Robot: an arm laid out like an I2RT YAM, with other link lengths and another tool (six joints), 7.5 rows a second.
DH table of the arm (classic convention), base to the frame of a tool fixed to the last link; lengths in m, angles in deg. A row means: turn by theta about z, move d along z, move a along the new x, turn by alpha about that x. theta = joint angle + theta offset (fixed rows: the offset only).
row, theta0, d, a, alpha
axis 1, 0, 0.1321, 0.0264, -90
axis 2, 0, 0, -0.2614, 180
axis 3, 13.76, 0, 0.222, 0
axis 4, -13.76, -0.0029, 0.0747, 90
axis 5, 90, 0.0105, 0, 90
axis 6, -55.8, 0.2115, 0.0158, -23.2
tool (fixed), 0, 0.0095, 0, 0
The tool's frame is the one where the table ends.
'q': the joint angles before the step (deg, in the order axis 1, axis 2, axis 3, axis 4, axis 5, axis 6). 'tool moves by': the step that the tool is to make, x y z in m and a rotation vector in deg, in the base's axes. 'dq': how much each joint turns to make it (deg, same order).
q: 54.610 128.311 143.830 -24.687 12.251 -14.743
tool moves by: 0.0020 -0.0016 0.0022 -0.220 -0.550 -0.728
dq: 0.043 0.459 1.088 -0.389 0.852 -0.459
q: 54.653 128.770 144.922 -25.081 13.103 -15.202
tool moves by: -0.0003 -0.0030 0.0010 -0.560 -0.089 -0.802
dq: 0.204 -0.010 0.735 -1.095 1.055 -0.238
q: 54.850 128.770 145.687 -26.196 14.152 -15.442
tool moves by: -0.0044 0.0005 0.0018 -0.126 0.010 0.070
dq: 0.464 -0.388 -0.039 -0.459 0.399 0.001
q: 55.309 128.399 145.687 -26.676 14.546 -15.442
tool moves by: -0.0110 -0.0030 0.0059 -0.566 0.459 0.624
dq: 0.651 -1.501 0.133 -2.377 0.017 0.065
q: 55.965 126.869 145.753 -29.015 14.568 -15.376
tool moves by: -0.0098 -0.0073 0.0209 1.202 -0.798 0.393
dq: 0.345 -1.975 0.676 -1.208 -0.048 -0.001
